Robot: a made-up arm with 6 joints. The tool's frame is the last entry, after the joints. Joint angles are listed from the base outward. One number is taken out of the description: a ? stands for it. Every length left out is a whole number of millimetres.
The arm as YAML. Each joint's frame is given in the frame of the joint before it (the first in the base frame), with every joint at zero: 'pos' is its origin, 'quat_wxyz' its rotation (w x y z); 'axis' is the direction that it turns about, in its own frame. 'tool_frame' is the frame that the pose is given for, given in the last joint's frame.
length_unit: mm
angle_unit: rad
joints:
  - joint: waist
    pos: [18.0, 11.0, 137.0]
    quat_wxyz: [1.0, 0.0, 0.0, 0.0]
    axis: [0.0, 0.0, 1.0]
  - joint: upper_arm
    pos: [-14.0, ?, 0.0]
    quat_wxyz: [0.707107, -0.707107, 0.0, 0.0]
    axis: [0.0, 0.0, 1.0]
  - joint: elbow
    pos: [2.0, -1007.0, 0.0]
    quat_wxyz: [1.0, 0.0, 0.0, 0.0]
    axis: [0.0, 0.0, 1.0]
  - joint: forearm
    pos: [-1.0, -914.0, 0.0]
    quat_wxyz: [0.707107, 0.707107, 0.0, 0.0]
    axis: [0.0, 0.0, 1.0]
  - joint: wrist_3
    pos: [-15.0, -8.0, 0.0]
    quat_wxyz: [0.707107, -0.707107, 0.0, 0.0]
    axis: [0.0, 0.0, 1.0]
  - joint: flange
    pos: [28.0, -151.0, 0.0]
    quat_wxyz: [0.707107, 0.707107, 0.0, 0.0]
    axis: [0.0, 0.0, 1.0]
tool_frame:
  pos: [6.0, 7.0, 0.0]
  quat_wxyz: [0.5, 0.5, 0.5, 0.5]
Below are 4 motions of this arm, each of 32 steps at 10 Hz.
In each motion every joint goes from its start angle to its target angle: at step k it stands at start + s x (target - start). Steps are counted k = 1, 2, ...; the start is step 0. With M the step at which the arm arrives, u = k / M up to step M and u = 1 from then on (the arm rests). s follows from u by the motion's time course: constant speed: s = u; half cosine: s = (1 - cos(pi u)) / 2; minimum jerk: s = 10 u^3 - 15 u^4 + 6 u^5.
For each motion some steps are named. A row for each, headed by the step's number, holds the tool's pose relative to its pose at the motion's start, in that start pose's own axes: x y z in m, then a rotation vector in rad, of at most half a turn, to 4 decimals.
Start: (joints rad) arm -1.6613 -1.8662 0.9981 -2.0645 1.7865 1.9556
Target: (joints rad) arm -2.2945 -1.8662 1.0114 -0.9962 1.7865 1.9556
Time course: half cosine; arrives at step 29
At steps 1, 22, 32:
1: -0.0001 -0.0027 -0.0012 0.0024 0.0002 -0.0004
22: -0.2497 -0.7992 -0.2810 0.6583 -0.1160 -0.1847
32: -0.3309 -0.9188 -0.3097 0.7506 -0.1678 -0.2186

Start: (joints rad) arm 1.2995 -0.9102 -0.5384 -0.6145 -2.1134 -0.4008
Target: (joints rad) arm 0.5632 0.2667 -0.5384 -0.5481 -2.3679 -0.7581
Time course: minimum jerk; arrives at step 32
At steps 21, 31, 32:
21: 0.2877 -0.1284 -1.6720 0.3954 0.6093 0.1262
31: -0.0187 -0.1358 -2.0525 0.4897 0.7843 0.0621
32: -0.0192 -0.1358 -2.0529 0.4898 0.7846 0.0620

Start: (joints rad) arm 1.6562 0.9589 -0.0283 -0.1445 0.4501 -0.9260
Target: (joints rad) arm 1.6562 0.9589 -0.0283 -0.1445 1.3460 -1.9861
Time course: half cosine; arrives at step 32
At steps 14, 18, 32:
14: 0.0376 -0.0225 0.0330 0.1519 -0.4220 -0.3300
18: 0.0527 -0.0390 0.0463 0.1754 -0.6181 -0.5152
32: 0.0758 -0.0816 0.0667 0.1073 -0.9856 -0.9306

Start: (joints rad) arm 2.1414 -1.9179 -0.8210 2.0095 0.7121 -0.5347
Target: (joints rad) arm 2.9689 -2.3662 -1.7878 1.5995 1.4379 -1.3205
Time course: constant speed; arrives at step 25
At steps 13, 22, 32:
13: 0.7654 -0.0243 -0.2221 0.4915 -1.3541 -0.3453
22: 1.1171 -0.0833 0.0010 1.0051 -2.2047 -0.5978
32: 1.1797 -0.1169 0.1061 1.2180 -2.4496 -0.7057

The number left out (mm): 68.0
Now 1 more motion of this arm.
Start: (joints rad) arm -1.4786 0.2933 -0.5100 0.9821 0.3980 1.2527
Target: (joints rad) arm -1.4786 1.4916 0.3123 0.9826 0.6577 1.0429
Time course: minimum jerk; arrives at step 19
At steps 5, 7, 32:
5: -0.3186 -0.0299 -0.2131 -0.1188 0.0550 0.2128
7: -0.7198 -0.1700 -0.4388 -0.2566 0.1326 0.4793
32: -1.9717 -2.0503 -0.5283 -0.8106 0.7354 1.7833

